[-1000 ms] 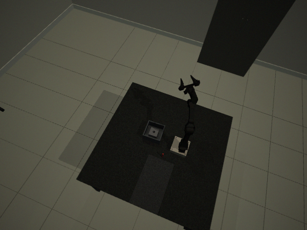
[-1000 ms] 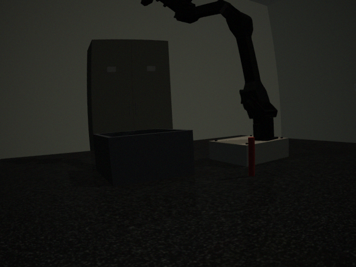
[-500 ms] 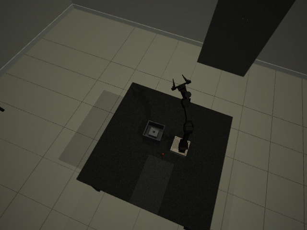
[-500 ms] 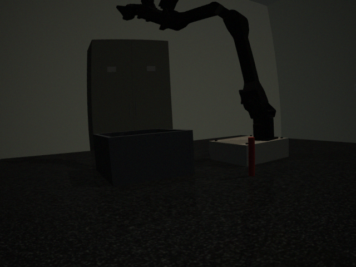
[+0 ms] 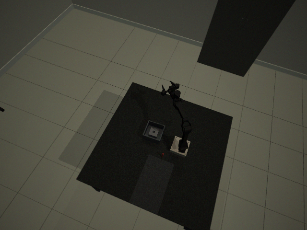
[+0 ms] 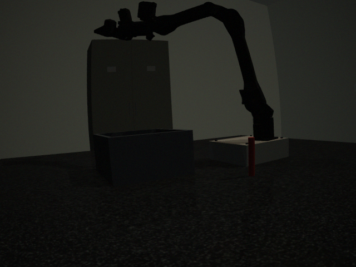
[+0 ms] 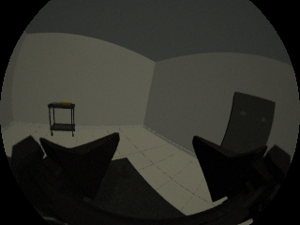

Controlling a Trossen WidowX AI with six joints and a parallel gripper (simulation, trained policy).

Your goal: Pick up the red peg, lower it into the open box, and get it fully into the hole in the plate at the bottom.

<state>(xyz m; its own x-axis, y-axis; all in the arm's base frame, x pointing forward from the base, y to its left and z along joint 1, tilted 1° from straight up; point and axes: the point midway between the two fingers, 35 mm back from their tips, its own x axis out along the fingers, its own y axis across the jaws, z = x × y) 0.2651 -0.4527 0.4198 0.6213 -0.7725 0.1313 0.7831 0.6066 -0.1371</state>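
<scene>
The red peg lies 570 mm to the left of my gripper tip, 430 mm below it and 110 mm behind it. Also, from my gripper tip: dark box (450 mm below, 340 mm to the left, 30 mm ahead); pale plate (430 mm below, 340 mm to the left, 30 mm ahead).
</scene>
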